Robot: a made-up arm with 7 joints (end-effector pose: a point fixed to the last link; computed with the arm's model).
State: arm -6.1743 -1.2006 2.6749 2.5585 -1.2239 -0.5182 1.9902
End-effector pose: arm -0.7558 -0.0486 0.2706 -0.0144 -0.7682 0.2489 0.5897
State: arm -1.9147 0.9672 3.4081 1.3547 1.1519 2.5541 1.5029
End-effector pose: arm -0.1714 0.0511 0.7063 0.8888 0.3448 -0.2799 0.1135
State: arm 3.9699 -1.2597 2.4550 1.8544 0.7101 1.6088 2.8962
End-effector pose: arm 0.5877 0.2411 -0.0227 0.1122 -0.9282 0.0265 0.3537
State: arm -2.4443 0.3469 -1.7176 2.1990 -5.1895 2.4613 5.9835
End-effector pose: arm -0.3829 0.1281 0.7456 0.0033 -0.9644 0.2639 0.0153
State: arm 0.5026 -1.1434 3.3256 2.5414 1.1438 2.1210 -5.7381
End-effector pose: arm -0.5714 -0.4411 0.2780 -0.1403 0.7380 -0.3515 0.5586
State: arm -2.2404 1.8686 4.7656 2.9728 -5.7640 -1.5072 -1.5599
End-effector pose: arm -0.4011 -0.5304 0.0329 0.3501 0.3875 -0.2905 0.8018
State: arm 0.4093 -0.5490 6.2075 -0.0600 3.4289 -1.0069 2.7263
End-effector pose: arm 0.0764 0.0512 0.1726 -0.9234 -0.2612 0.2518 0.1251
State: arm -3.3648 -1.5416 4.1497 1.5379 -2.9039 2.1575 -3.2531
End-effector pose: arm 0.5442 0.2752 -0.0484 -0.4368 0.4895 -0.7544 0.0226
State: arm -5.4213 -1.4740 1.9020 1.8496 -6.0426 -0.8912 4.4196
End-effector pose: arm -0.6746 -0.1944 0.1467 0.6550 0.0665 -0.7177 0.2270
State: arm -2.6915 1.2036 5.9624 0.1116 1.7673 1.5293 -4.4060
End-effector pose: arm 0.0195 0.0254 -0.0434 0.7328 -0.4456 0.3737 0.3532
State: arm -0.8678 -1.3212 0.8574 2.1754 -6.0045 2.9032 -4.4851
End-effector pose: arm -0.1045 0.5294 0.5366 0.5292 -0.7400 0.3473 0.2275
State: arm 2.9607 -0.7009 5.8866 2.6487 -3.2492 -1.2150 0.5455
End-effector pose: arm 0.2757 0.0452 0.8334 0.3640 -0.3716 -0.8529 0.0450
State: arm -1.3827 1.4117 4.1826 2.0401 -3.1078 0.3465 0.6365
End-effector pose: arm -0.2817 -0.6034 0.5208 -0.2273 -0.4635 0.8537 0.0683
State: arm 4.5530 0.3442 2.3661 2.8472 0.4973 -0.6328 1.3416
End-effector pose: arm 0.0119 -0.2560 0.9168 0.3530 0.0789 -0.3232 0.8745
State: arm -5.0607 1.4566 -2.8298 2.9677 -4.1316 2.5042 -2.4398
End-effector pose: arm 0.2947 0.6406 0.2691 -0.0247 0.9137 -0.4040 0.0361
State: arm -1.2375 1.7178 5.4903 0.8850 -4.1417 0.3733 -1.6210
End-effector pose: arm -0.3218 -0.1438 -0.1248 0.4959 -0.7897 -0.3348 0.1354
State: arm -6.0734 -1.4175 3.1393 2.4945 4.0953 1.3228 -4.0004
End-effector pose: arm -0.7658 -0.1242 0.0743 -0.2274 -0.5085 -0.3180 0.7672
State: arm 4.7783 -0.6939 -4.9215 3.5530 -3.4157 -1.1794 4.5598
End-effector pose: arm -0.1320 0.4096 0.7021 -0.3250 0.0305 -0.8641 0.3831
